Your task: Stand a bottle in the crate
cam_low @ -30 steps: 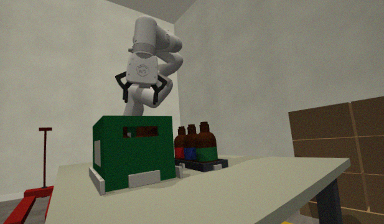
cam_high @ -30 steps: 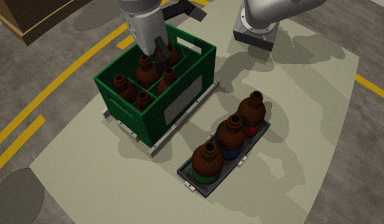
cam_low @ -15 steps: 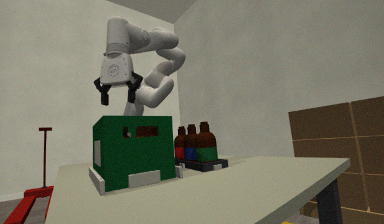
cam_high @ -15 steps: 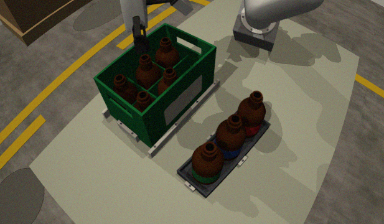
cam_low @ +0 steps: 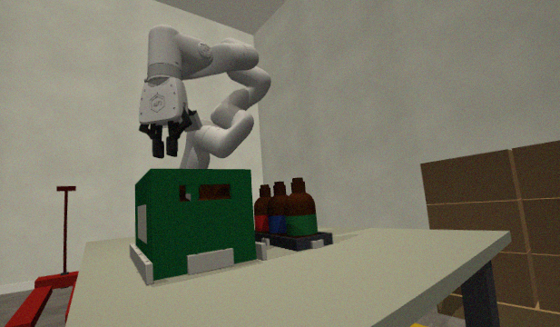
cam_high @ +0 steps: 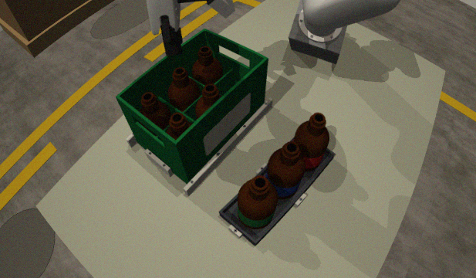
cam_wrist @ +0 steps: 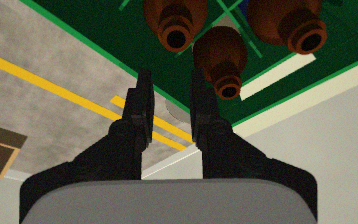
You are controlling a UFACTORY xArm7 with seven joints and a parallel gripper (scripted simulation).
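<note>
My hand is 2 cm short of the dark tray, 29 cm to the right of it and 23 cm above it. From my hand the other things lie so: green crate: 4 cm to the left, 16 cm below.
</note>
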